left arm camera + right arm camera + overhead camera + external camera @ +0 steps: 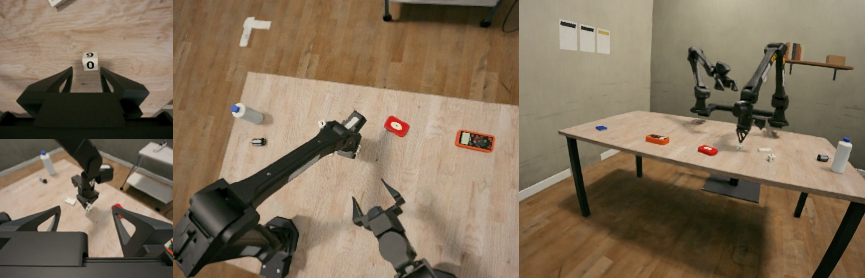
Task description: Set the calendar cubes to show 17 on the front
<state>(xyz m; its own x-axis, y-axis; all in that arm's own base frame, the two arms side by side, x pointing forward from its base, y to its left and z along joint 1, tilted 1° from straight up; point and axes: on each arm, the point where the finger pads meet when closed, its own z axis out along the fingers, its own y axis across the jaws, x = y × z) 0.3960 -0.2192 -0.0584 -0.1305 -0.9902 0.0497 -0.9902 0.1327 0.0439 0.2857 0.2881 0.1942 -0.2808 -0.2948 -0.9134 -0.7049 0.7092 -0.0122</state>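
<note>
Right now the white tray is 13 cm to the left of my left hand, 5 cm below it and 4 cm behind it. Also, from my left hand: blue item (93 cm to the right, 14 cm ahead, 4 cm below); red flat object (14 cm to the right, 12 cm ahead, 4 cm below).
</note>
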